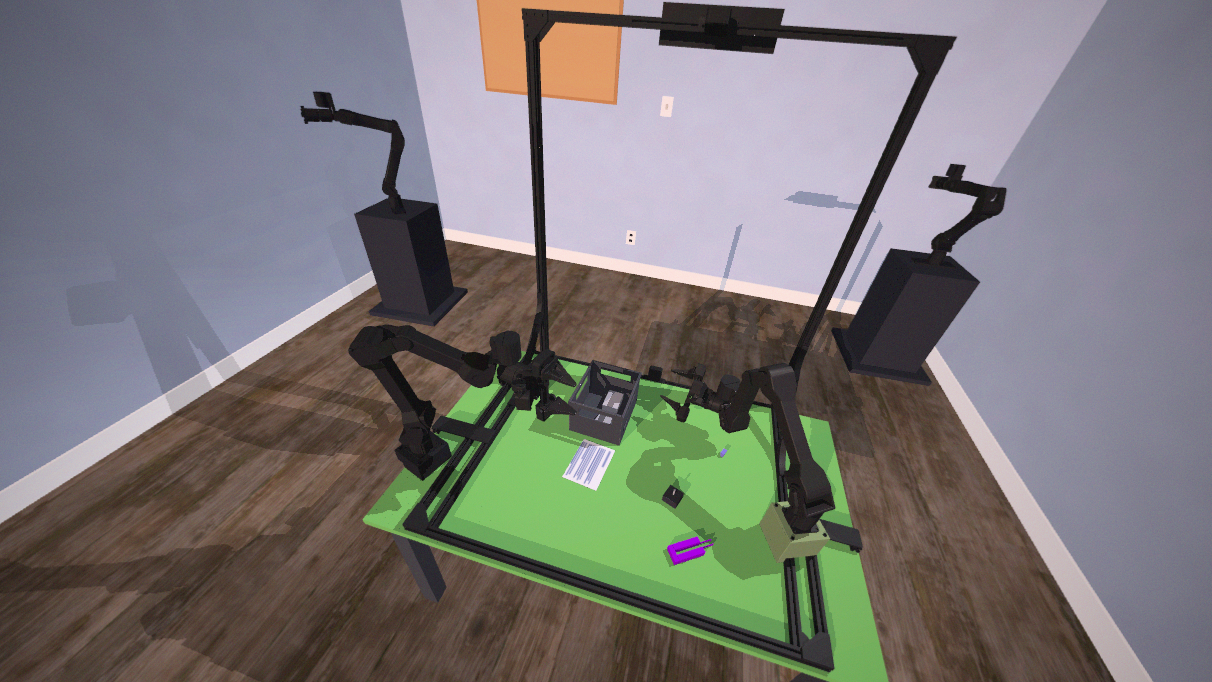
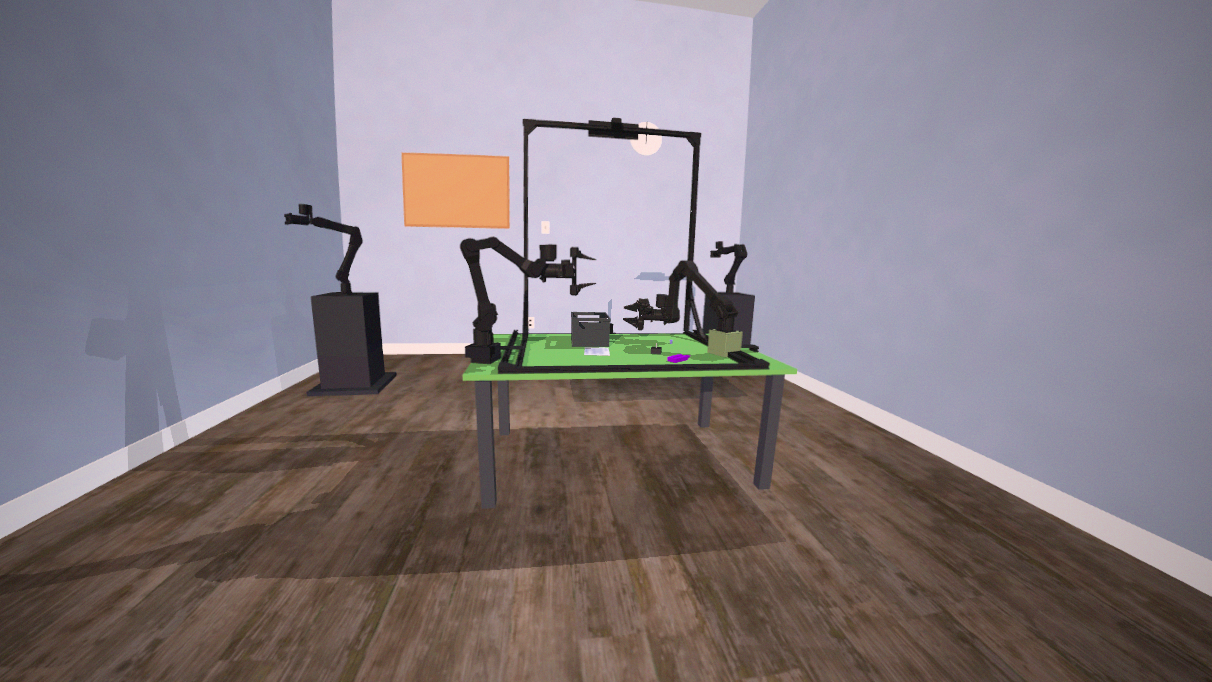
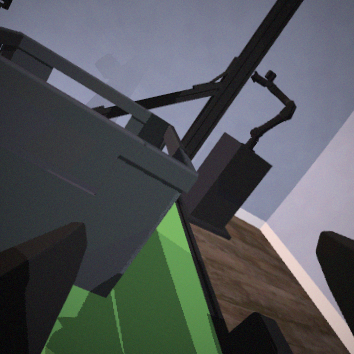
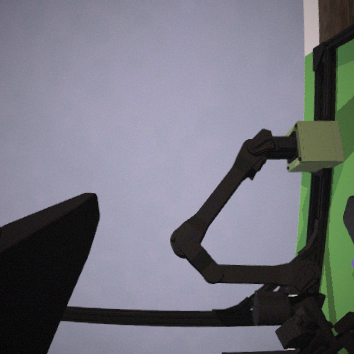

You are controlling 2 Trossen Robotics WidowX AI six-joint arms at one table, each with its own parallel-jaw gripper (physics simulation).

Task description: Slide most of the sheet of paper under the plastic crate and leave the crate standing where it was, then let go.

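Note:
The dark grey plastic crate [image 1: 595, 424] [image 2: 589, 331] [image 3: 75, 160] stands upright at the back of the green table, with pale and dark items inside. The sheet of paper [image 1: 589, 465] [image 2: 596, 350], white with blue-grey lines, lies flat on the table at the crate's near side; whether its far edge touches the crate I cannot tell. My left gripper [image 1: 668, 385] [image 2: 626, 313] [image 3: 203, 238] is open and empty, to the right of the crate and a little above its height. My right gripper [image 1: 575, 396] [image 2: 594, 272] is open and empty, high above the crate.
A purple object [image 1: 686, 550] [image 2: 678, 357] lies near the front right. A small black block [image 1: 672, 494] [image 2: 656, 349] and a small blue item [image 1: 722, 452] lie right of the paper. An olive block [image 1: 786, 538] [image 2: 724, 342] [image 4: 320, 145] sits at the left arm's base.

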